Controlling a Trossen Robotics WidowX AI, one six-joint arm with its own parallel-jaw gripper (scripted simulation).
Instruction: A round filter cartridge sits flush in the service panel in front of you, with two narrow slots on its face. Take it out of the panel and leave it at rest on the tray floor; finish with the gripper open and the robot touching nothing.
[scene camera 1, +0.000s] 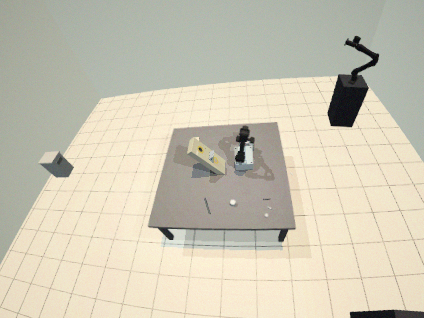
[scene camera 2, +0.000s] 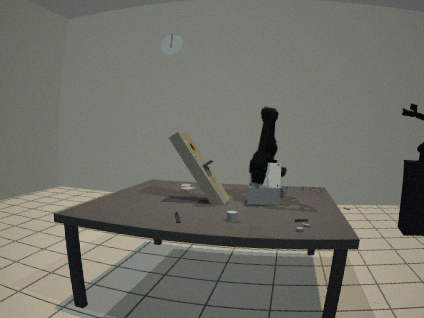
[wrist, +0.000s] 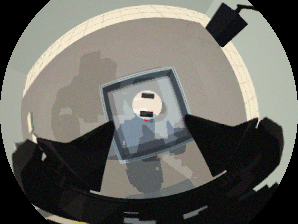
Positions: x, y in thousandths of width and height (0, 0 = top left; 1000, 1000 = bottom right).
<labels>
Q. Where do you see the gripper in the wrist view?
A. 505, 542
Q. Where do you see a grey square tray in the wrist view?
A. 451, 623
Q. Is the gripper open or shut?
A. Open.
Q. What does the gripper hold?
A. Nothing.
</labels>
